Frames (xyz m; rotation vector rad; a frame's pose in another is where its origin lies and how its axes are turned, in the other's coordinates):
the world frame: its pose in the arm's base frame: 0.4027 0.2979 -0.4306 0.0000 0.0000 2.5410
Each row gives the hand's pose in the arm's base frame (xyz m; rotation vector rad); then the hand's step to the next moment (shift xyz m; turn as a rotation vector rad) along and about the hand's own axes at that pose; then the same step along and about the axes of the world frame.
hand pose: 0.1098 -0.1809 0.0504 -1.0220 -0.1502 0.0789
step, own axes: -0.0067 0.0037 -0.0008 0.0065 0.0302 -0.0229
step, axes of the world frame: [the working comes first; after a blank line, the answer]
step, axes of the arm's base frame: -0.0065 0.0003 -0.0042 0.0103 -0.0027 -0.0370

0.0055 0.0034 -0.0042 -0.0100 -0.0035 -0.0370
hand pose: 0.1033 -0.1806 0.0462 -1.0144 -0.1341 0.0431
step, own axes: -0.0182 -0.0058 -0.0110 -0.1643 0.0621 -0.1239
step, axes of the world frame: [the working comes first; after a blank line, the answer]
step, axes of the arm's base frame: -0.0167 -0.0141 -0.0025 -0.1448 -0.0879 -0.1323

0.0058 0.0211 -0.0025 0.0698 0.1543 -0.1323
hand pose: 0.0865 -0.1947 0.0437 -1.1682 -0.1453 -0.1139
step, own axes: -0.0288 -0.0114 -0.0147 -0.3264 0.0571 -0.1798
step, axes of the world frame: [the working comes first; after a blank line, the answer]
step, axes of the arm's base frame: -0.0294 -0.0176 -0.0003 -0.3022 -0.1391 -0.1773

0.0144 0.0311 -0.0003 0.1707 0.2856 -0.1773
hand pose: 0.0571 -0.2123 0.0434 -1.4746 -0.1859 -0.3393
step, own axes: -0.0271 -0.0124 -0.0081 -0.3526 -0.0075 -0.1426
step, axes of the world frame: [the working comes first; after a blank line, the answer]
step, axes of the arm's base frame: -0.0303 -0.0058 0.0020 -0.3454 -0.1032 -0.1216

0.0217 0.0219 0.0020 0.2266 0.2803 -0.1216
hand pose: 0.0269 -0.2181 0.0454 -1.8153 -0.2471 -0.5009
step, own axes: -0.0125 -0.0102 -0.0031 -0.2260 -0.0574 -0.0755
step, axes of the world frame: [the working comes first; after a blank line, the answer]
step, axes of the arm's base frame: -0.0159 0.0012 0.0038 -0.2398 -0.0352 -0.0364

0.0138 0.0080 0.0038 0.1779 0.1646 -0.0364
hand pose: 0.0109 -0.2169 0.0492 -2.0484 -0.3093 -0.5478
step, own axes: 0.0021 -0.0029 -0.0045 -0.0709 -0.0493 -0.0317
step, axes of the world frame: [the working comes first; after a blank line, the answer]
step, axes of the arm's base frame: -0.0006 -0.0024 0.0052 -0.0907 -0.0020 0.0155

-0.0009 0.0023 0.0052 0.0737 0.0529 0.0155
